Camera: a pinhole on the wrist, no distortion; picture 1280 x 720 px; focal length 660.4 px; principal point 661.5 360.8 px. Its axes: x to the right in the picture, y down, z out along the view. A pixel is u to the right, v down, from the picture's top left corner.
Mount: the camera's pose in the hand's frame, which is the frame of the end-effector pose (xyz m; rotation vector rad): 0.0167 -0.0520 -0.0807 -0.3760 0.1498 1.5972
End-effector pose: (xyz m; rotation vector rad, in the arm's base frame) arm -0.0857 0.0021 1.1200 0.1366 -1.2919 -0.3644
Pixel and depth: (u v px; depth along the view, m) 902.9 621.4 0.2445
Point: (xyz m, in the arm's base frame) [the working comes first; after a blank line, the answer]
In the camera's frame: 0.0894 0.0965 0.2445

-0.1936 0.1504 1.0742
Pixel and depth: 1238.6 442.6 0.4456
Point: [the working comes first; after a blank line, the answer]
In the camera's frame: 0.3894 0.0552 0.4456

-0.2172 0.4866 1.2105
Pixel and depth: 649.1 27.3 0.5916
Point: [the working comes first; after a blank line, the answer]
In the camera's frame: -0.0111 -0.2988 0.5916

-0.4993 0.1178 1.5128
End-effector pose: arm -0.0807 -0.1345 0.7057 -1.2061 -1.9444 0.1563
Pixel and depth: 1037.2 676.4 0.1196
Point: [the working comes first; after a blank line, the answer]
In the camera's frame: 0.0680 0.0572 0.1196

-0.0373 -0.1558 0.6480
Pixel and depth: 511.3 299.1 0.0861
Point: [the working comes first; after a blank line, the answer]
In the camera's frame: -0.0196 -0.0080 0.0861

-0.1174 -0.1450 0.7287
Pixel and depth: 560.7 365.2 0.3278
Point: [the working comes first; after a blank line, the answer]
In the camera's frame: -0.0500 0.0022 0.3278

-0.2380 -0.0849 0.5256
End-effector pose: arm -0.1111 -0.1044 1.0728 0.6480 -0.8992 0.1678
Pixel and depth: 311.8 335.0 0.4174
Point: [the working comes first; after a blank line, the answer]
In the camera's frame: -0.2210 -0.0163 0.4174

-0.3355 -0.4273 1.1696
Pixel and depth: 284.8 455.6 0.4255
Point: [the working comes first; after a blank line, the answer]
In the camera's frame: -0.2427 0.0611 0.4255

-0.3775 -0.4386 1.1015
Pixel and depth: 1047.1 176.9 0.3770
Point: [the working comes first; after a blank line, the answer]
In the camera's frame: 0.2201 -0.1050 0.3770

-0.3301 -0.0104 1.3436
